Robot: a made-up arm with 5 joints. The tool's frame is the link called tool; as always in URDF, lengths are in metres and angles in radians. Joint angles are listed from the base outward.
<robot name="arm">
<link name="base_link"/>
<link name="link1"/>
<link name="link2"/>
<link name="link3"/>
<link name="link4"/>
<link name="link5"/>
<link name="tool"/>
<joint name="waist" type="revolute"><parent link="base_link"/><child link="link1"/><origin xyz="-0.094 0.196 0.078" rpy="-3.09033 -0.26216 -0.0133"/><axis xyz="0 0 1"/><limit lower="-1.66" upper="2.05"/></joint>
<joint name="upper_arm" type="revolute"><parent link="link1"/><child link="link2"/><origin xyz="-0.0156 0.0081 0.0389" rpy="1.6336 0.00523 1.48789"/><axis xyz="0 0 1"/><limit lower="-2.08" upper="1.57"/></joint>
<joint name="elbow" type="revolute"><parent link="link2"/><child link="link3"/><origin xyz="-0.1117 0.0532 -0.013" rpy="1.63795 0.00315 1.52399"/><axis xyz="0 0 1"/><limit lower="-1.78" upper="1.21"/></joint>
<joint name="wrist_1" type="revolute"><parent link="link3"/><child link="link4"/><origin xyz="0.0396 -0.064 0.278" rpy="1.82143 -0.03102 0.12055"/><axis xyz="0 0 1"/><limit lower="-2.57" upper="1.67"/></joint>
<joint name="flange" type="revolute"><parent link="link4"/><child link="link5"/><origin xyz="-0.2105 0.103 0.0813" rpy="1.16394 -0.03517 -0.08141"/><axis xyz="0 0 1"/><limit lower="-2.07" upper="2.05"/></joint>
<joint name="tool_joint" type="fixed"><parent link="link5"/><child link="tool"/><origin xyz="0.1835 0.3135 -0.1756" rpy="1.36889 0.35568 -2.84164"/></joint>
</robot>
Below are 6 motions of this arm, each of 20 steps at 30 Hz.
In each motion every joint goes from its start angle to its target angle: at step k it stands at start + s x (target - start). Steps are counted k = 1, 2, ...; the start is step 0. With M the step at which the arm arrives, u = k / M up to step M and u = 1 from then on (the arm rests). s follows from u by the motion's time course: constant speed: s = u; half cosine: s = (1 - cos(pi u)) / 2; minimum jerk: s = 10 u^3 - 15 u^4 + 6 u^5.
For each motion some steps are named. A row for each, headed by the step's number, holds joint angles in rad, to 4 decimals.
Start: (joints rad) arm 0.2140 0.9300 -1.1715 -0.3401 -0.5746
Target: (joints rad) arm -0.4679 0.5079 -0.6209 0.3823 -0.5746
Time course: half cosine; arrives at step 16
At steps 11, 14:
11: -0.3164 0.6017 -0.7433 0.2218 -0.5746
14: -0.4419 0.5240 -0.6419 0.3548 -0.5746

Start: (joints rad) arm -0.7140 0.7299 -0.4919 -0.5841 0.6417
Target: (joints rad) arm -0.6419 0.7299 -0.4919 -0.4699 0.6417
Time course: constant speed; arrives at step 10
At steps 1, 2, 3, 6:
1: -0.7068 0.7299 -0.4919 -0.5727 0.6417
2: -0.6996 0.7299 -0.4919 -0.5613 0.6417
3: -0.6924 0.7299 -0.4919 -0.5498 0.6417
6: -0.6707 0.7299 -0.4919 -0.5156 0.6417

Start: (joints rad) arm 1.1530 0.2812 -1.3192 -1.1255 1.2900
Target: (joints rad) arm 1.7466 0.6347 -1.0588 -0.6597 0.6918
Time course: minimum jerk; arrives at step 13
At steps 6, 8, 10, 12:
6: 1.4072 0.4326 -1.2077 -0.9261 1.0339
8: 1.5737 0.5318 -1.1346 -0.7953 0.8660
10: 1.6966 0.6049 -1.0807 -0.6990 0.7422
12: 1.7442 0.6333 -1.0599 -0.6616 0.6942

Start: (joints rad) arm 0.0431 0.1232 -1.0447 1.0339 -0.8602
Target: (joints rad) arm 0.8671 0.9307 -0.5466 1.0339 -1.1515
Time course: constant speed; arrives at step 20
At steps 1, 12, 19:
1: 0.0843 0.1636 -1.0198 1.0339 -0.8748
12: 0.5375 0.6077 -0.7458 1.0339 -1.0350
19: 0.8259 0.8903 -0.5715 1.0339 -1.1369

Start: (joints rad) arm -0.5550 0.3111 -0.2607 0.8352 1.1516
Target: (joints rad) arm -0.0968 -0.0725 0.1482 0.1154 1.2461
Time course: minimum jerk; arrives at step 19
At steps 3, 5, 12, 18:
3: -0.5410 0.2994 -0.2482 0.8132 1.1545
5: -0.5010 0.2659 -0.2125 0.7504 1.1627
12: -0.2180 0.0289 0.0401 0.3057 1.2211
18: -0.0974 -0.0720 0.1476 0.1164 1.2460

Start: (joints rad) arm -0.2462 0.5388 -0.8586 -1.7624 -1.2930
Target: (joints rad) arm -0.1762 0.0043 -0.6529 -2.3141 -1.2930
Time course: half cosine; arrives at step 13
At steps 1, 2, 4, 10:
1: -0.2452 0.5310 -0.8556 -1.7704 -1.2930
2: -0.2422 0.5082 -0.8468 -1.7940 -1.2930
4: -0.2311 0.4234 -0.8142 -1.8815 -1.2930
10: -0.1850 0.0715 -0.6788 -2.2447 -1.2930

